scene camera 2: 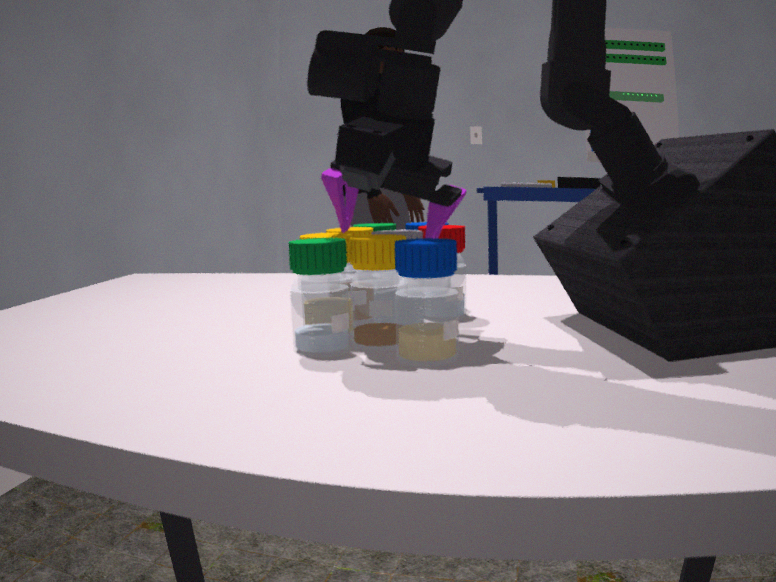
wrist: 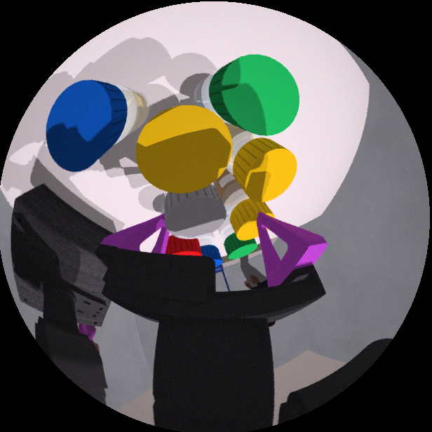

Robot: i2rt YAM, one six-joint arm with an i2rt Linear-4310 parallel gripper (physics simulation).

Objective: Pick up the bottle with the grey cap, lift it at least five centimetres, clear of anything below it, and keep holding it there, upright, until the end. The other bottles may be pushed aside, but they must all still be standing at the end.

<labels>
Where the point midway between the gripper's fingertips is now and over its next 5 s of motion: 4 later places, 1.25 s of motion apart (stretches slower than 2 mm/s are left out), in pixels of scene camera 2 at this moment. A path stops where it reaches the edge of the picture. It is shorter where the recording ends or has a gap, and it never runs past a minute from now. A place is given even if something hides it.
My gripper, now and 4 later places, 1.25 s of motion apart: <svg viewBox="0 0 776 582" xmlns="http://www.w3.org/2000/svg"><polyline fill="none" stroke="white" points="385,242 373,176 319,220 311,234 317,234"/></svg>
</labels>
